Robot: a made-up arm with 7 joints.
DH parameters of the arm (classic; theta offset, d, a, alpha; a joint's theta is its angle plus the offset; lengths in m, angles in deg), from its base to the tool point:
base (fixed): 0 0 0 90
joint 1: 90 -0.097 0 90
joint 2: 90 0 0 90
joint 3: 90 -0.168 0 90
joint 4: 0 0 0 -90
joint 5: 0 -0.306 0 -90
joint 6: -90 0 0 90
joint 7: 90 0 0 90
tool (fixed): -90 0 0 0
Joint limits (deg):
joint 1: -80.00..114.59
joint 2: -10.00..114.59
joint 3: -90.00..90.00
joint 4: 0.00..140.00
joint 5: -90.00..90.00
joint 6: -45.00..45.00
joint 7: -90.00..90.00
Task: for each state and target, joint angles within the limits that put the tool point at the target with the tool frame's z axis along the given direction. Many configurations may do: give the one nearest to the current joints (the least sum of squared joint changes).
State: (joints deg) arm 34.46 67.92 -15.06 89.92 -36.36 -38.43 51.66
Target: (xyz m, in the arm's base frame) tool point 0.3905 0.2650 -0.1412 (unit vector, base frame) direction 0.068 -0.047 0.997
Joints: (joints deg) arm 47.28 39.32 -34.91 39.97 -47.41 -40.04 81.24
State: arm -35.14 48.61 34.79 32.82 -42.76 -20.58 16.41
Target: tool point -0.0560 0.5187 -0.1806 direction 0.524 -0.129 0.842
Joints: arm -55.15 60.88 32.81 26.86 -46.61 -39.79 52.74
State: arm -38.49 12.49 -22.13 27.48 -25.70 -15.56 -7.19
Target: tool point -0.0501 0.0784 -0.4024 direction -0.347 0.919 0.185
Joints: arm -31.47 34.02 -53.00 65.33 -60.00 -45.00 -40.78
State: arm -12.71 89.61 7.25 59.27 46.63 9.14 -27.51
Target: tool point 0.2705 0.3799 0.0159 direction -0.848 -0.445 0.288
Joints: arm -9.81 77.13 25.03 72.10 59.45 26.96 1.96
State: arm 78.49 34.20 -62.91 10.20 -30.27 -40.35 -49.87
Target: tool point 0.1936 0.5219 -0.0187 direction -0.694 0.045 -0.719
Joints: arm 70.44 77.77 -63.43 20.17 -29.70 -45.00 -64.12
